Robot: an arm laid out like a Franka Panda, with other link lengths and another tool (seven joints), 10 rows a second.
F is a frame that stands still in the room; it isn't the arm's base.
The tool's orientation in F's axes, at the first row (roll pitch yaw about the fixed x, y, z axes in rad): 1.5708 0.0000 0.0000
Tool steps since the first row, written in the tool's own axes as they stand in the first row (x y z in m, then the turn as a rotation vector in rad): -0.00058 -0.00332 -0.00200 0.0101 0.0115 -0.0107; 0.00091 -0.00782 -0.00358 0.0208 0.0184 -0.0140; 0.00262 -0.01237 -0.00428 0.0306 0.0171 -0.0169; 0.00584 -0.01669 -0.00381 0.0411 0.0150 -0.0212; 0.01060 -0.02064 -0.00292 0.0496 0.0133 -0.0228; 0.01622 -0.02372 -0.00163 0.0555 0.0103 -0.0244; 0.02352 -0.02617 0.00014 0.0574 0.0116 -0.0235
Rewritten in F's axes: -0.00058 0.00200 -0.00332 0.0101 0.0107 0.0115; 0.00091 0.00358 -0.00782 0.0208 0.0140 0.0184; 0.00262 0.00428 -0.01237 0.0306 0.0169 0.0171; 0.00584 0.00381 -0.01669 0.0411 0.0212 0.0150; 0.01060 0.00292 -0.02064 0.0496 0.0228 0.0133; 0.01622 0.00163 -0.02372 0.0555 0.0244 0.0103; 0.02352 -0.00014 -0.02617 0.0574 0.0235 0.0116
